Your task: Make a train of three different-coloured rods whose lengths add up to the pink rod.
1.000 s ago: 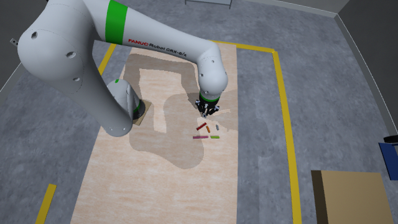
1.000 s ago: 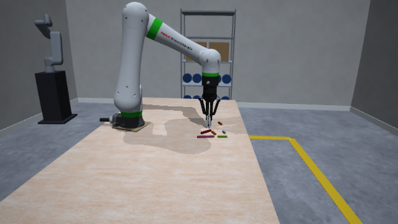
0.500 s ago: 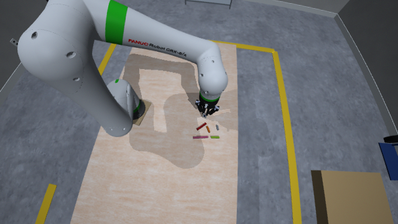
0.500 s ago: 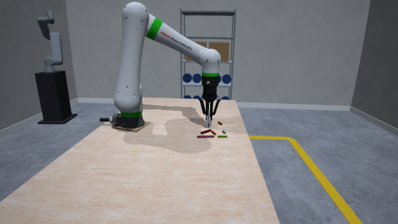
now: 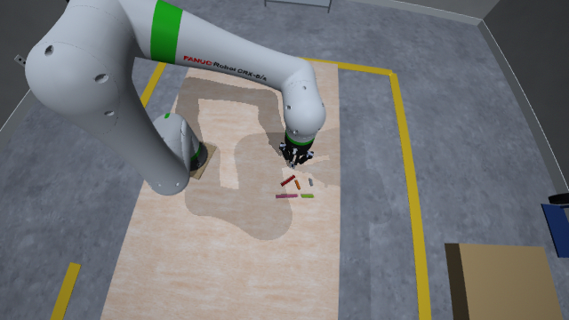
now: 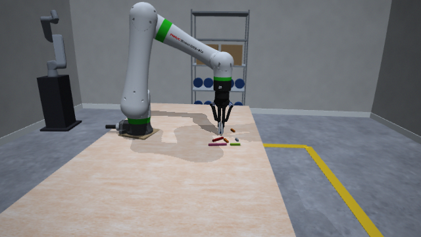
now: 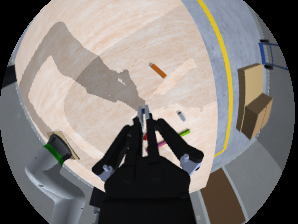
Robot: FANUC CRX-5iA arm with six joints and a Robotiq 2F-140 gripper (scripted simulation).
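My gripper is now 80 mm short of the grey rod, 70 mm to the left of it and 40 mm above it. From my hand the other things lie so: pink rod (30 mm behind, 130 mm to the right, 40 mm below); blue rod (30 mm below); red rod (20 mm behind, 70 mm to the right, 40 mm below).
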